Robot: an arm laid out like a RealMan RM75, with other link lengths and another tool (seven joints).
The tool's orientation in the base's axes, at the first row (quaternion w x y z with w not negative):
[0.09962, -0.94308, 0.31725, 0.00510]
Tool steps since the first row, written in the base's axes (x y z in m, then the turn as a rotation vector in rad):
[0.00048, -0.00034, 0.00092, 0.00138, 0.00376, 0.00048]
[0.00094, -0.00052, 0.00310, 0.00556, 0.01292, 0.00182]
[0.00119, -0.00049, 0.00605, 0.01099, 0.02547, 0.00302]
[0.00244, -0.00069, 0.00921, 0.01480, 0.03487, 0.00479]
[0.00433, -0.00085, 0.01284, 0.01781, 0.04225, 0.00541]
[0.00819, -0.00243, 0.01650, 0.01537, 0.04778, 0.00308]
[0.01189, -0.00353, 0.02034, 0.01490, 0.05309, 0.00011]
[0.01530, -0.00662, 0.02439, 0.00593, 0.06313, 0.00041]
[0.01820, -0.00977, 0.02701, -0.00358, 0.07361, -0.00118]
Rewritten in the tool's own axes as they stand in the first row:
[0.00052, -0.00019, -0.00094, -0.00118, -0.00384, 0.00032]
[0.00084, -0.00073, -0.00309, -0.00341, -0.01373, 0.00098]
[0.00080, -0.00145, -0.00596, -0.00666, -0.02698, 0.00250]
[0.00169, -0.00263, -0.00903, -0.00936, -0.03691, 0.00276]
[0.00303, -0.00430, -0.01251, -0.01141, -0.04458, 0.00373]
[0.00679, -0.00606, -0.01620, -0.01649, -0.04700, 0.00694]
[0.01012, -0.00813, -0.01997, -0.01982, -0.05030, 0.01084]
[0.01440, -0.00852, -0.02435, -0.03301, -0.05280, 0.01198]
[0.01840, -0.00829, -0.02736, -0.04675, -0.05497, 0.01503]

